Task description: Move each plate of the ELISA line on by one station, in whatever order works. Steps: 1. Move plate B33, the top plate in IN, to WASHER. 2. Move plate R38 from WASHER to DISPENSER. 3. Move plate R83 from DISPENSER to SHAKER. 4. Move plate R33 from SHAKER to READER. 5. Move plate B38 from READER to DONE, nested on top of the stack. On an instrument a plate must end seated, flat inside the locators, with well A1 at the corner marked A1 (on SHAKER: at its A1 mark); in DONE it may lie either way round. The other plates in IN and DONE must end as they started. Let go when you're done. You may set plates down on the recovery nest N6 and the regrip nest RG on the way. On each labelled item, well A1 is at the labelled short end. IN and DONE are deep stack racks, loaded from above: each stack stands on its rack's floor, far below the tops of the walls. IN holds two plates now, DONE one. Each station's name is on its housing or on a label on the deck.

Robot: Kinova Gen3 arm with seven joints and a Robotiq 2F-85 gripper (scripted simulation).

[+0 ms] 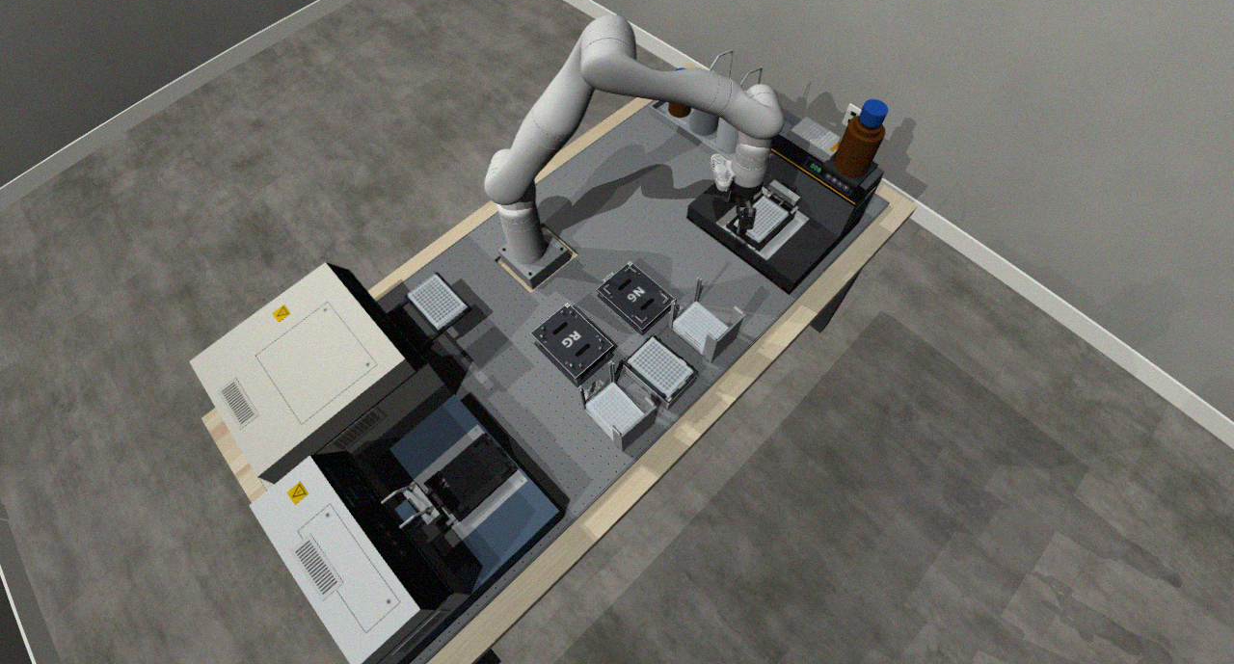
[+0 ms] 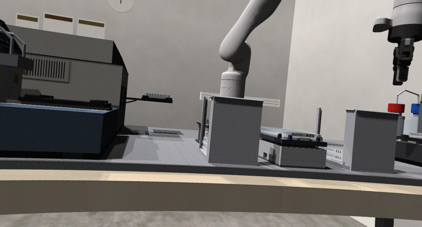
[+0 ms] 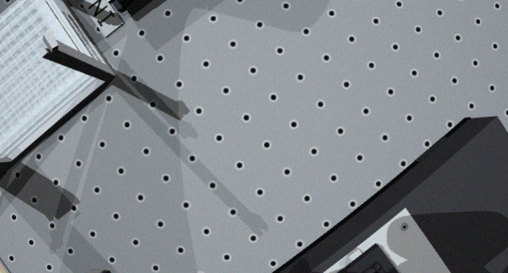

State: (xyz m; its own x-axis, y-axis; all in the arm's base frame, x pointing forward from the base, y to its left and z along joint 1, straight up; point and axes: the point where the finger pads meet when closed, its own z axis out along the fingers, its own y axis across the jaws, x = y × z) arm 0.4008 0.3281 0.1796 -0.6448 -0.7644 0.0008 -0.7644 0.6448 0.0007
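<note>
Now: the plate B33 190 mm to the right of my hand, 190 mm below it and 80 mm ahead of it. From my hand the other things lie so: plate R38: 140 mm to the left, 140 mm below; nest N6: 240 mm to the right, 190 mm below, 100 mm behind; brown bottle: 310 mm to the left, 110 mm ahead, 70 mm above.
</note>
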